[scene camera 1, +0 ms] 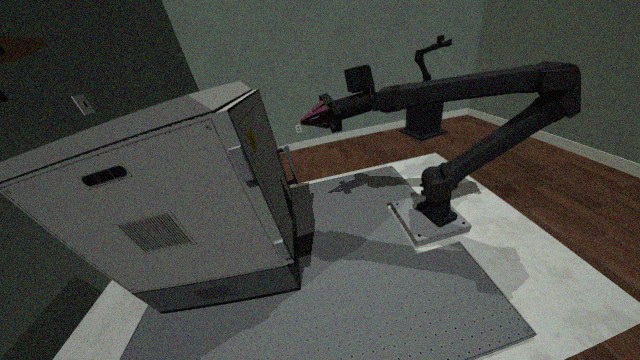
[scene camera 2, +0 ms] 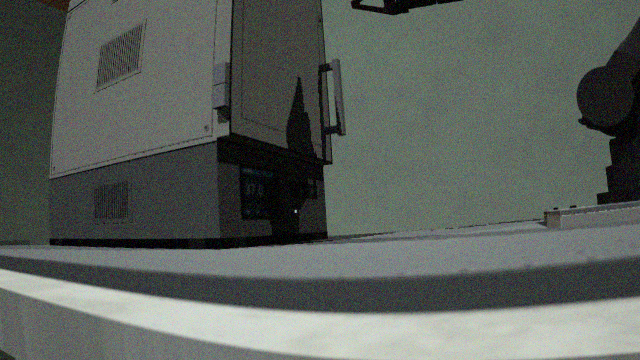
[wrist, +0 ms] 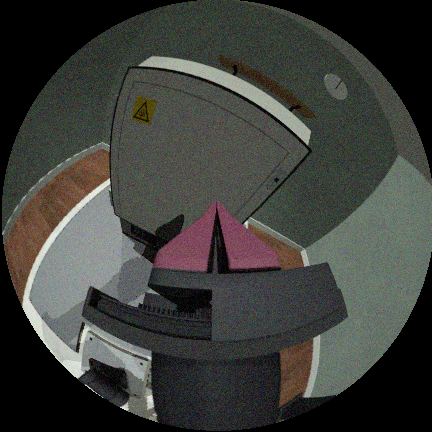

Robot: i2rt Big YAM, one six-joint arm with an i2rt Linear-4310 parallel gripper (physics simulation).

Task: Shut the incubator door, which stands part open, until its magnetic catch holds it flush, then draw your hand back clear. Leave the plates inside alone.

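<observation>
An incubator door is visible to me. My gripper, also visible in the wrist view, is shut and holds nothing.
</observation>
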